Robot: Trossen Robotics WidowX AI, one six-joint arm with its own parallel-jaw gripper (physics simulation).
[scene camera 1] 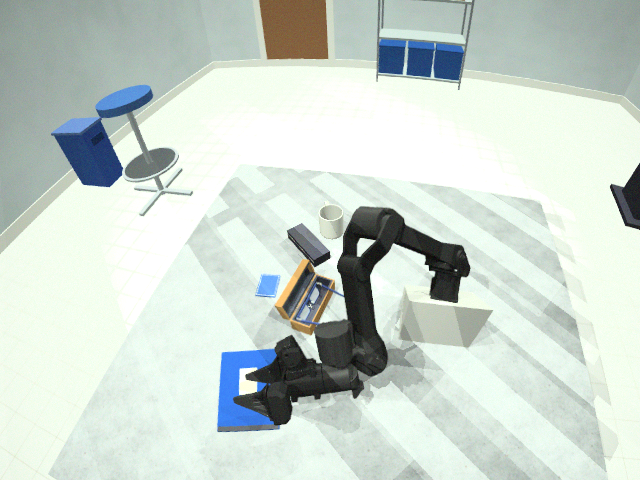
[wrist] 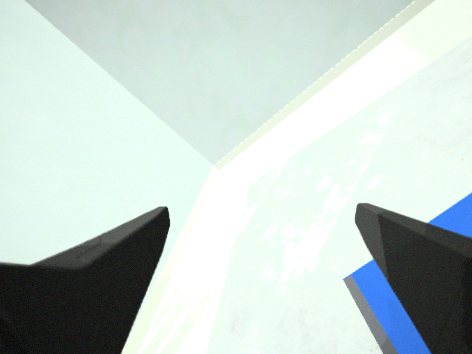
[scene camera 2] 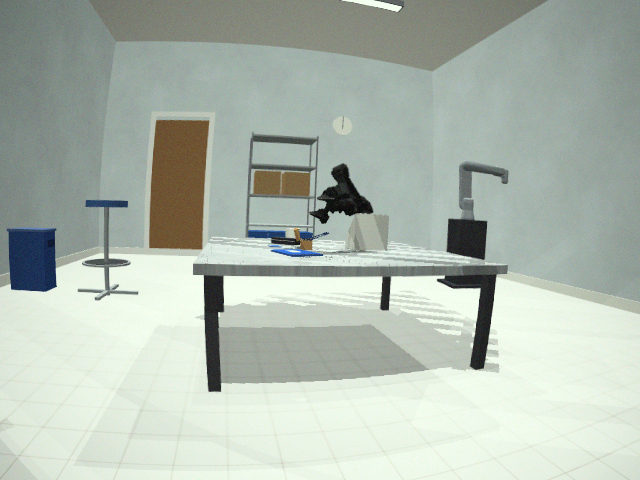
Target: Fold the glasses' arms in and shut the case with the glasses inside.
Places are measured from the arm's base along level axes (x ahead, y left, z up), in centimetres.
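Pixels of known places: gripper, fingertip midpoint: (scene camera 1: 239,388) (wrist: 261,213) (scene camera 2: 313,205); arm's base, origin of the base link: (scene camera 1: 444,298) (scene camera 2: 367,221).
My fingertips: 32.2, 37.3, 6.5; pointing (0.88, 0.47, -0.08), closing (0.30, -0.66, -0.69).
Ahead of a thing's pixels: the offset from my fingertips to its top centre, as dx, dy, dz. "spot": to the spot under its first point.
An orange wooden case {spot: -0.2, -24.6, -17.9} (scene camera 1: 303,327) (scene camera 2: 306,245) stands open on the table, its dark-lined lid {+5.3, -33.0, -11.2} (scene camera 1: 291,290) (scene camera 2: 296,234) raised on the left side. Blue-framed glasses (scene camera 1: 314,295) lie inside the case. Their two arms (scene camera 1: 332,289) (scene camera 2: 320,236) are unfolded and stick out over the case's right side, angled upward in the scene camera 2 view. My gripper (scene camera 1: 241,388) (scene camera 2: 314,205) (wrist: 261,213) is open and empty. It hangs high above the table, over the blue book in the scene camera 1 view, apart from the case. The case and glasses do not show in the wrist view.
A blue book {+6.4, -4.6, -20.4} (scene camera 1: 230,408) (scene camera 2: 292,252) (wrist: 367,282) lies near the case. A blue card {+16.5, -35.2, -20.7} (scene camera 1: 267,285), a black box {+11.3, -53.5, -17.8} (scene camera 1: 308,244) and a white mug {spot: +5.6, -59.3, -13.4} (scene camera 1: 330,222) are left of and behind the case. My arm's base is on a cream block (scene camera 1: 439,322) (scene camera 2: 379,232).
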